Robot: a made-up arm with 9 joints. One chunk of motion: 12 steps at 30 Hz.
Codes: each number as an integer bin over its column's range. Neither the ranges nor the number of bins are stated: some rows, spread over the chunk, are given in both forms.
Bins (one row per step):
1: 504 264 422 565 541 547 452 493 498
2: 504 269 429 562 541 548 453 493 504
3: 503 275 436 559 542 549 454 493 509
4: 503 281 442 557 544 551 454 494 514
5: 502 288 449 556 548 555 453 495 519
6: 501 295 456 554 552 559 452 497 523
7: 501 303 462 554 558 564 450 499 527
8: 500 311 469 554 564 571 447 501 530
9: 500 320 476 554 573 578 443 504 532
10: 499 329 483 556 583 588 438 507 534
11: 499 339 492 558 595 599 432 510 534
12: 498 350 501 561 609 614 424 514 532
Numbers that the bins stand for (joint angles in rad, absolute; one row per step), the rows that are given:
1: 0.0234 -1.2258 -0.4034 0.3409 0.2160 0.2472 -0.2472 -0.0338 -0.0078
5: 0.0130 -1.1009 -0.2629 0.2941 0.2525 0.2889 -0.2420 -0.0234 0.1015
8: 0.0026 -0.9812 -0.1588 0.2837 0.3357 0.3722 -0.2733 0.0078 0.1588
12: -0.0078 -0.7782 0.0078 0.3201 0.5700 0.5960 -0.3930 0.0755 0.1692
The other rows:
2: 0.0234 -1.1998 -0.3670 0.3253 0.2160 0.2525 -0.2420 -0.0338 0.0234
3: 0.0182 -1.1686 -0.3305 0.3097 0.2212 0.2577 -0.2368 -0.0338 0.0494
4: 0.0182 -1.1373 -0.2993 0.2993 0.2316 0.2681 -0.2368 -0.0286 0.0755
6: 0.0078 -1.0645 -0.2264 0.2837 0.2733 0.3097 -0.2472 -0.0130 0.1223
7: 0.0078 -1.0228 -0.1952 0.2837 0.3045 0.3357 -0.2577 -0.0026 0.1431
9: 0.0026 -0.9343 -0.1223 0.2837 0.3826 0.4086 -0.2941 0.0234 0.1692
10: -0.0026 -0.8875 -0.0859 0.2941 0.4346 0.4607 -0.3201 0.0390 0.1796
11: -0.0026 -0.8354 -0.0390 0.3045 0.4971 0.5179 -0.3514 0.0547 0.1796

